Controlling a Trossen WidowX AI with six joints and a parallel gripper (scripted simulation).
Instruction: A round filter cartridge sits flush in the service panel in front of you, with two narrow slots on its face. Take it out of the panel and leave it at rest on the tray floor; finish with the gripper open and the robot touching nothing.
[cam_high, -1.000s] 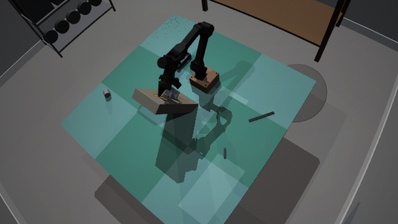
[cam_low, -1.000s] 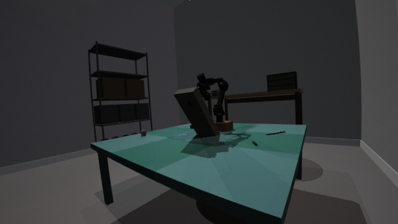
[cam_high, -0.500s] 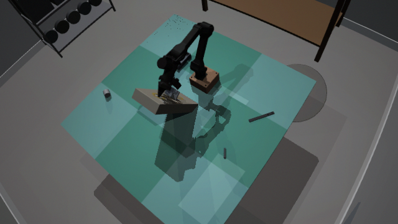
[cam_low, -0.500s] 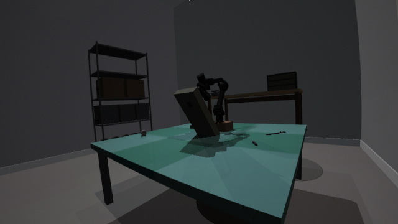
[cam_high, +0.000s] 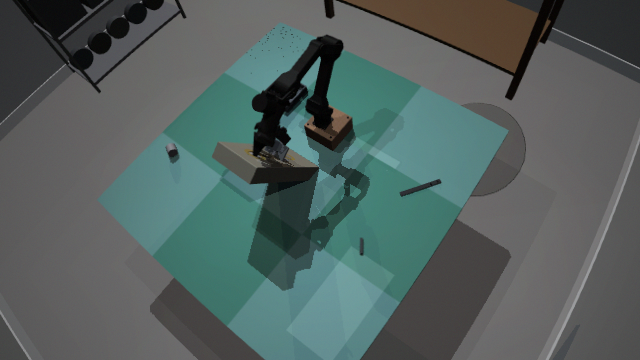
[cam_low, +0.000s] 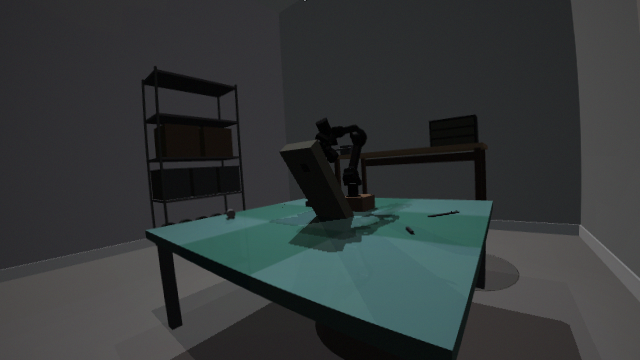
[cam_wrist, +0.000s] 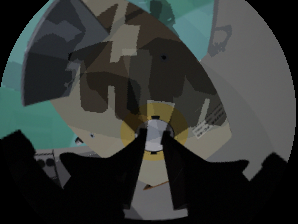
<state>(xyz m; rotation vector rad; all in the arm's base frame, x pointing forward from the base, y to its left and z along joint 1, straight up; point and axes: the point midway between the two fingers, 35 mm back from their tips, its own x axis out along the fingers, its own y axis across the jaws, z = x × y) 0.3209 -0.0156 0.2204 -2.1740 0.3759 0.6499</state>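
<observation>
Right now the grey round filter cartridge is 10 mm ahead of my gripper tip and 10 mm below it. Round my gripper tip: short rod 420 mm to the left, 270 mm below; dark square tray 430 mm behind, 260 mm to the right, 260 mm below.
</observation>
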